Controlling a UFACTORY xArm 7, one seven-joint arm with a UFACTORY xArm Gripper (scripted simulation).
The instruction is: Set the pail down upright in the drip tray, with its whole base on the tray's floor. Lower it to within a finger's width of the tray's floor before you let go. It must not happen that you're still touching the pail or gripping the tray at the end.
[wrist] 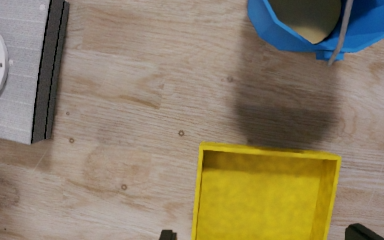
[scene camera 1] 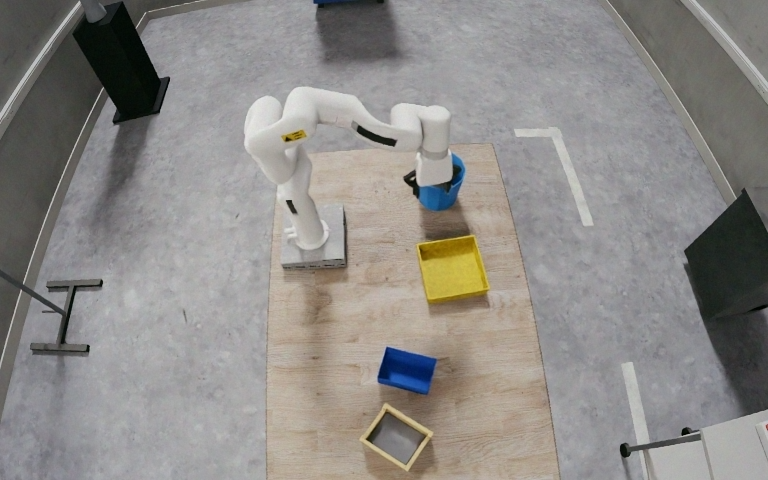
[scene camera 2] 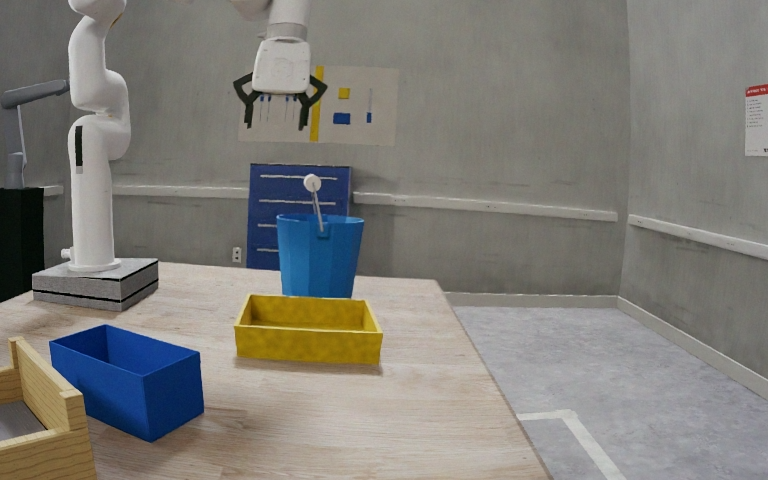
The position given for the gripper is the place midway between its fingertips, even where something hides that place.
In view: the gripper (scene camera 1: pixel 431 192), a pail (scene camera 2: pixel 319 260) and a drip tray (scene camera 2: pixel 339 340).
The pail shows as well in scene camera 1 (scene camera 1: pixel 433 197). The drip tray also shows in the wrist view (wrist: pixel 277 187) and in scene camera 1 (scene camera 1: pixel 453 267).
